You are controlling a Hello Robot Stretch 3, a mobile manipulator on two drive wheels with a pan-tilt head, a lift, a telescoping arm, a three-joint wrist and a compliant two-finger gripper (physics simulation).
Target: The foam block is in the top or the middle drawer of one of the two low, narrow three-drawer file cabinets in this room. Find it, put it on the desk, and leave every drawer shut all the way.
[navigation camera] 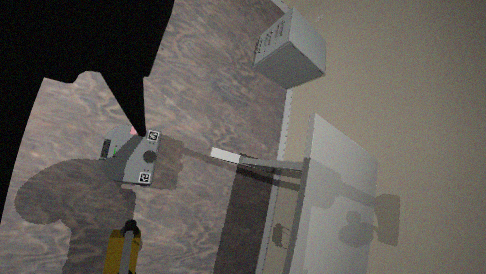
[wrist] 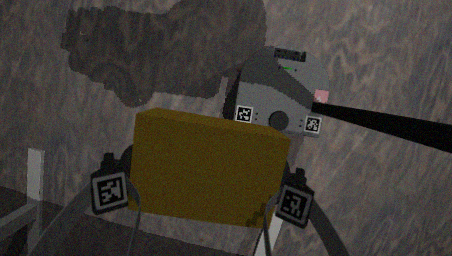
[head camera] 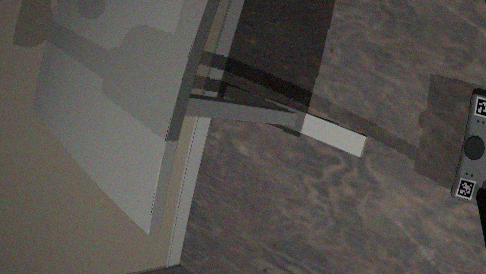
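Observation:
The foam block, a yellow box (navigation camera: 114,256) (wrist: 207,167), is between the two fingertips in the wrist view. My gripper (wrist: 206,165) is shut on it, above the floor. In the navigation view the block and part of a finger show at the bottom edge. The desk (head camera: 115,165) (navigation camera: 327,150) has a pale top with the robot's shadow on it; the block is apart from it, on the robot's side. One low file cabinet (navigation camera: 295,60) stands by the wall; its drawer fronts are seen at a steep angle and look flush. The other cabinet does not show.
A desk leg with a white foot (head camera: 334,135) (navigation camera: 226,155) (wrist: 35,172) reaches out over the floor toward my base (head camera: 466,165) (navigation camera: 135,167) (wrist: 257,97). The black mast (wrist: 385,120) rises from the base. The beige wall (head camera: 60,210) (navigation camera: 425,100) runs behind the desk and cabinet.

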